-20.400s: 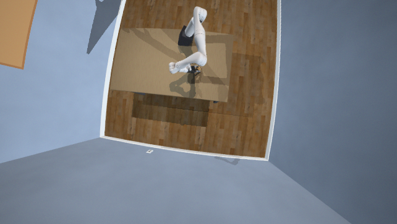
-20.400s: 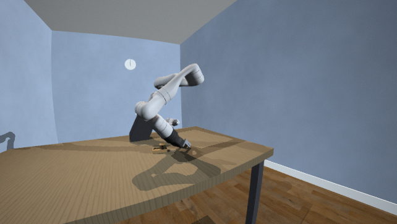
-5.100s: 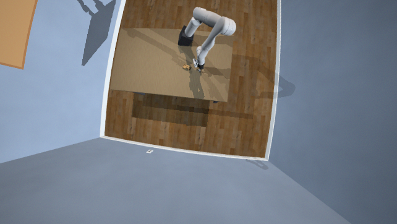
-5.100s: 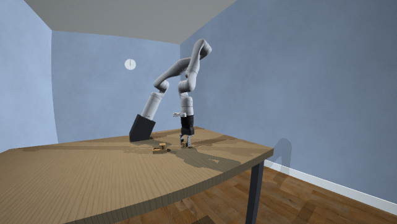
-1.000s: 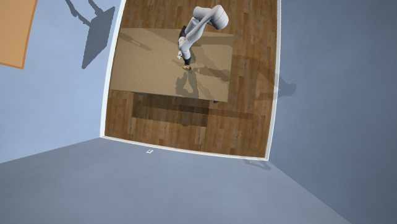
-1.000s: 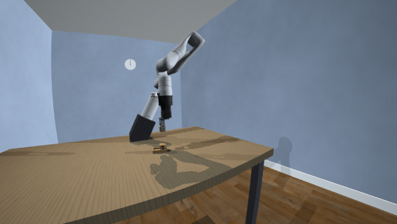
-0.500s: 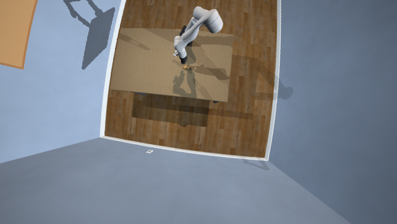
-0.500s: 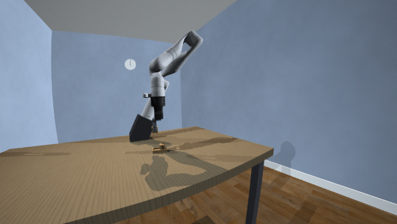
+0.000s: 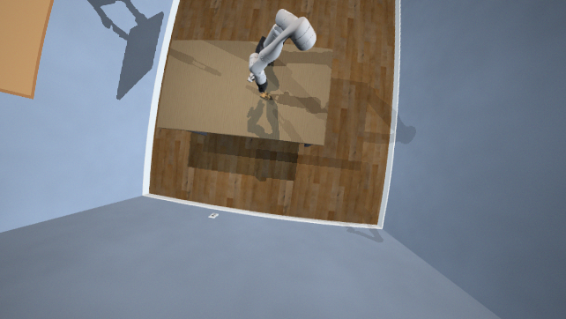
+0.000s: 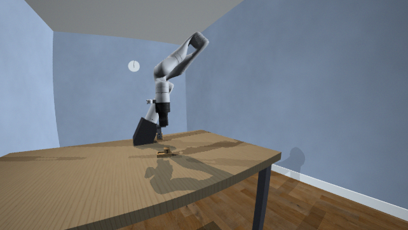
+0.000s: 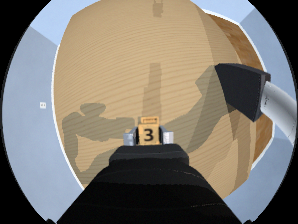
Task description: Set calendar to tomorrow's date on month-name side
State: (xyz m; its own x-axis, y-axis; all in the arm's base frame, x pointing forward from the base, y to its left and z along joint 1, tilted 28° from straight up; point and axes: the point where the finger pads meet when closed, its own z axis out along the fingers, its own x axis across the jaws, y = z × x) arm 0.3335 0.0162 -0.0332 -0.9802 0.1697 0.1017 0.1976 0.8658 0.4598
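Right now my hand is 20 mm to the right of the wooden calendar tray and 110 mm above it.
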